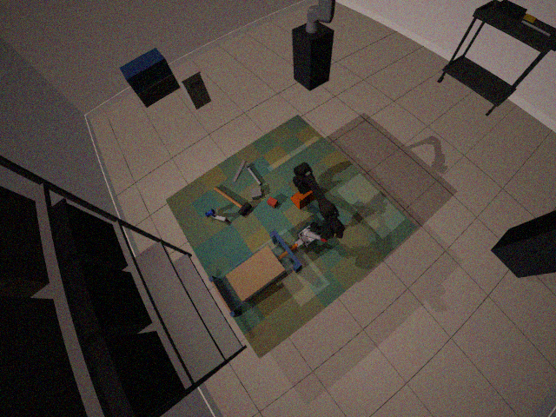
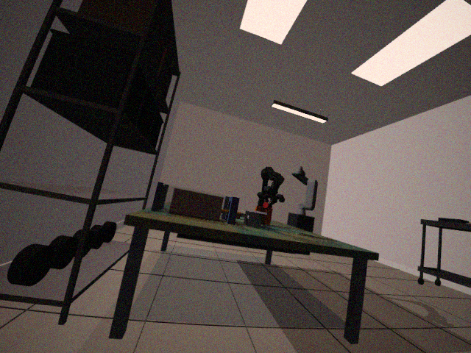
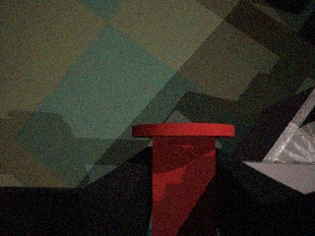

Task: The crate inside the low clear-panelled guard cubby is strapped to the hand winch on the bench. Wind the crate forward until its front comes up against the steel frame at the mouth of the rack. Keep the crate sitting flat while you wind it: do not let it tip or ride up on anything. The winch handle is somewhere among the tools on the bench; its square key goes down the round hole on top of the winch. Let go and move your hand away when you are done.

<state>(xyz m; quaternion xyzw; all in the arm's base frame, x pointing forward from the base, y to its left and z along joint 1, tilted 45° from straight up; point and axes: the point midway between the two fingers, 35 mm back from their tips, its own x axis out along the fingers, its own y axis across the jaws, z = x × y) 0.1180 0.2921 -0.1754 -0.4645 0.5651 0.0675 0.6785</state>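
The red-knobbed crank handle lies 1 cm ahead of my gripper tip, 4 cm to the right of it and 3 cm below it. The rest, counted from my gripper tip: red knob 1 cm behind, 1 cm to the right; winch 3 cm ahead, 10 cm to the right, 10 cm below; grey block 13 cm ahead, 57 cm to the right, 12 cm below.
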